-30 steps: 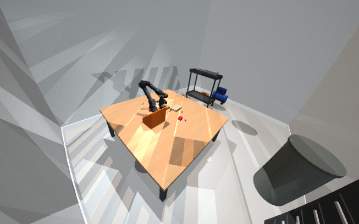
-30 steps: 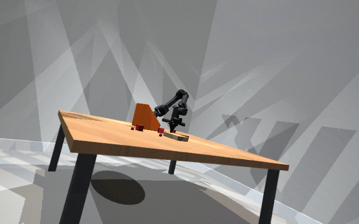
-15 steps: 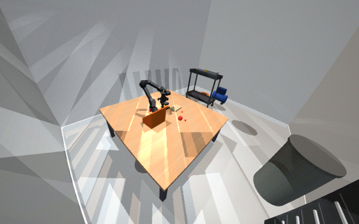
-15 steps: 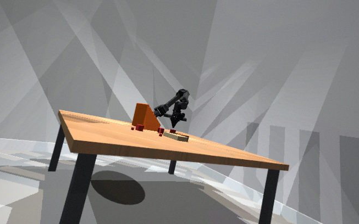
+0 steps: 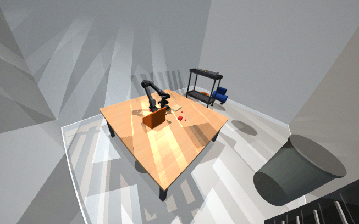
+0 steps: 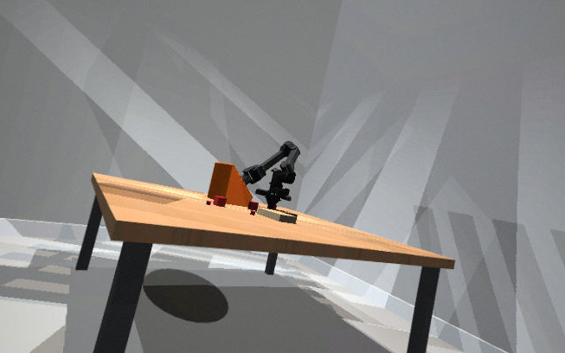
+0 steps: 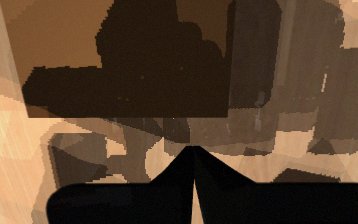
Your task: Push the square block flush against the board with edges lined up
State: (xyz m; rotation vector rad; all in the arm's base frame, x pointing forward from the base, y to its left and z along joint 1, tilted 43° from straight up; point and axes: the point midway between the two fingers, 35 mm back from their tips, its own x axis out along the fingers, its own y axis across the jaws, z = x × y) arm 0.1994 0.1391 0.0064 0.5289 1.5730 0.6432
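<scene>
Right now my gripper tip is 80 mm short of the square block and 40 mm to the right of it. Also, from my gripper tip: board 190 mm ahead, 70 mm to the right.
</scene>
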